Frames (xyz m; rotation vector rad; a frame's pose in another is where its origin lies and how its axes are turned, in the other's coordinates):
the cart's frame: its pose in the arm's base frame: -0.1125 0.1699 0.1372 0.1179 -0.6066 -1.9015
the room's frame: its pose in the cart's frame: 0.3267 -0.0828 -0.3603 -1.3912 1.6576 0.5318
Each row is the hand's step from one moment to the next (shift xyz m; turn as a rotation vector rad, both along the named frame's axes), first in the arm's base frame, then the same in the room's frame.
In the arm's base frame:
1: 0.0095 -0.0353 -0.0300 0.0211 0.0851 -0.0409
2: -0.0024 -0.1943 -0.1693 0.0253 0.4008 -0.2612
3: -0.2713 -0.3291 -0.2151 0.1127 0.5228 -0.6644
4: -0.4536 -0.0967 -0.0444 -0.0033 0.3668 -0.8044
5: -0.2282 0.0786 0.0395 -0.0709 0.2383 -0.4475
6: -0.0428 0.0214 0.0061 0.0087 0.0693 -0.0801
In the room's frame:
1: 0.0327 -0.0104 0.0325 0.0232 0.0822 -0.0455
2: 0.1940 -0.0942 0.1411 0.1894 0.3516 -0.2646
3: 0.3076 -0.3618 0.0515 0.5471 0.5899 -0.2831
4: 0.1402 -0.3702 -0.2457 0.7276 0.4361 -0.2491
5: -0.0086 -0.1142 -0.2161 0.4122 0.2180 -0.2113
6: -0.0013 -0.0166 -0.0453 0.0659 0.0720 -0.0420

